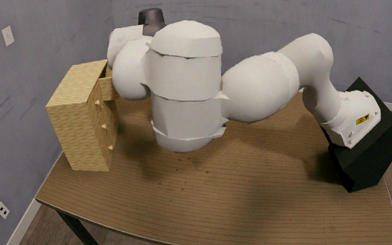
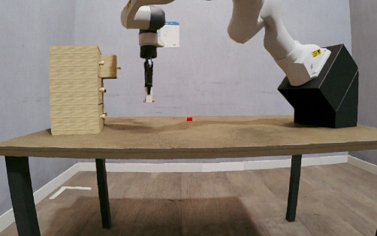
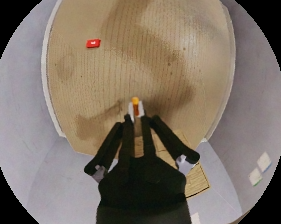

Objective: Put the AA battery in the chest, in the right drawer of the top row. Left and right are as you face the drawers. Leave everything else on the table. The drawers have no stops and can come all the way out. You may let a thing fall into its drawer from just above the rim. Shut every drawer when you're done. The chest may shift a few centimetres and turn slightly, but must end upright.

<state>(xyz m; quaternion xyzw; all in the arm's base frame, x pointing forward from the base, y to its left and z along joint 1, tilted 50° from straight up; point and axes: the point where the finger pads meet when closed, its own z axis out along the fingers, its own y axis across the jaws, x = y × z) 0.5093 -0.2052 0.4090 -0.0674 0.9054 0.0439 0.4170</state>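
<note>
My gripper is now 3 cm above the AA battery. From my hand the other things lie so: small red block 19 cm behind, 17 cm to the right, 13 cm below.
</note>
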